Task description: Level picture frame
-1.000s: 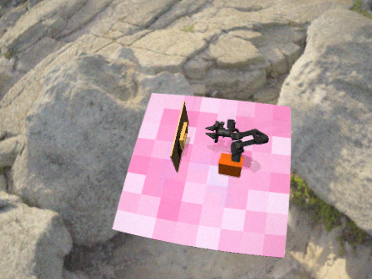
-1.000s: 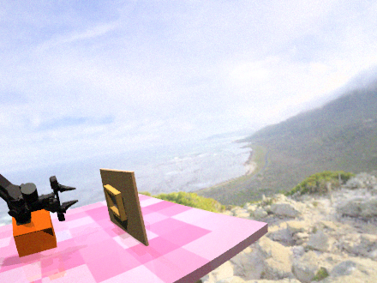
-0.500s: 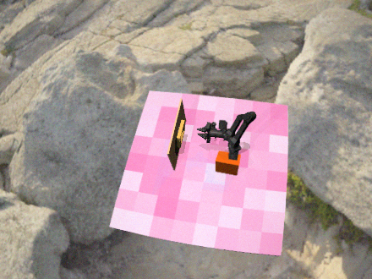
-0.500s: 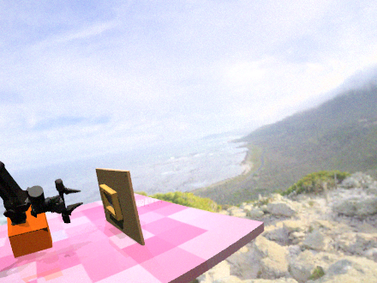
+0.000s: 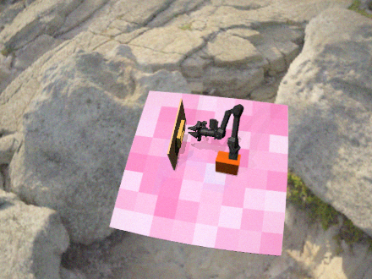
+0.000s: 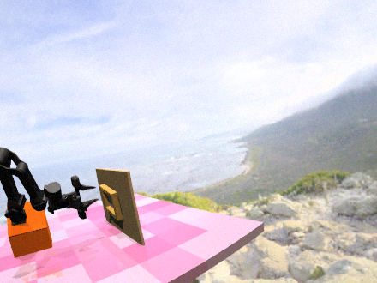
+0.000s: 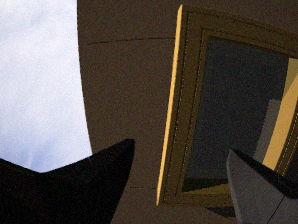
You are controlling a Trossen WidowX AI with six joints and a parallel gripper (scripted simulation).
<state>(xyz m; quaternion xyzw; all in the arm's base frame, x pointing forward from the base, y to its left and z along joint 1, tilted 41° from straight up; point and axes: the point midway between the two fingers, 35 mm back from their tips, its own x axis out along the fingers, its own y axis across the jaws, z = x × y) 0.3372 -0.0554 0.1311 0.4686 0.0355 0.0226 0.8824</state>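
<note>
My gripper tip is 60 mm short of the picture frame, 10 mm to the right of it and 60 mm above it. The rest, counted from my gripper tip: brown wall board: 70 mm ahead, 20 mm to the left, 60 mm below.
</note>
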